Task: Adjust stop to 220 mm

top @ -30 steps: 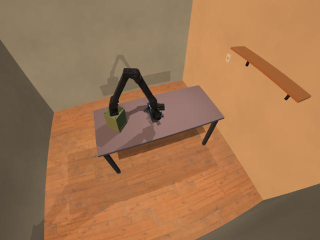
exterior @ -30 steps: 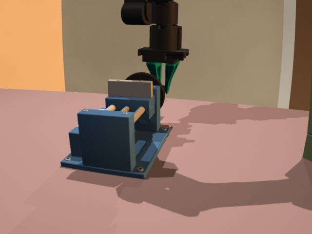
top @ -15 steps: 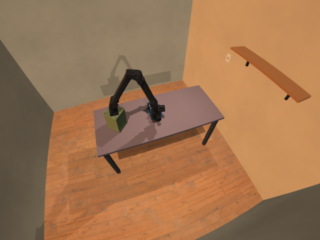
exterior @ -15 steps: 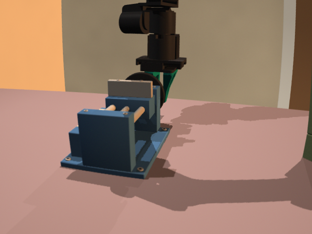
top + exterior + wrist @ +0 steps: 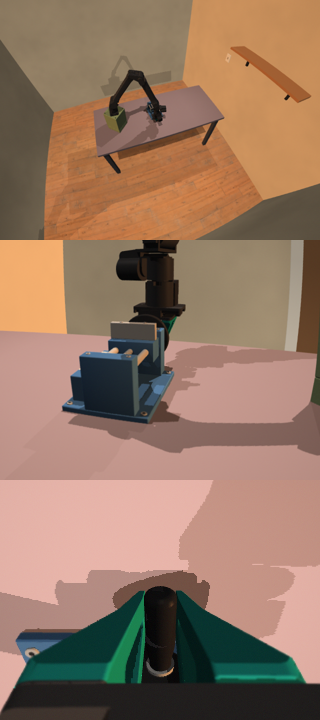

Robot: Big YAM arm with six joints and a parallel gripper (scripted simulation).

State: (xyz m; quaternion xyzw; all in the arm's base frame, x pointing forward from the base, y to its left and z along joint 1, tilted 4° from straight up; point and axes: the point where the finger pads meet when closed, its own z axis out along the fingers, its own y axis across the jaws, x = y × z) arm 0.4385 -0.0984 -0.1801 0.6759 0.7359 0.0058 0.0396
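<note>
Now: the grey stop plate 13 cm to the left of my hand, 5 cm above it and 2 cm ahead of it. The rest, counted from my hand: black crank handle: 1 cm to the left.
</note>
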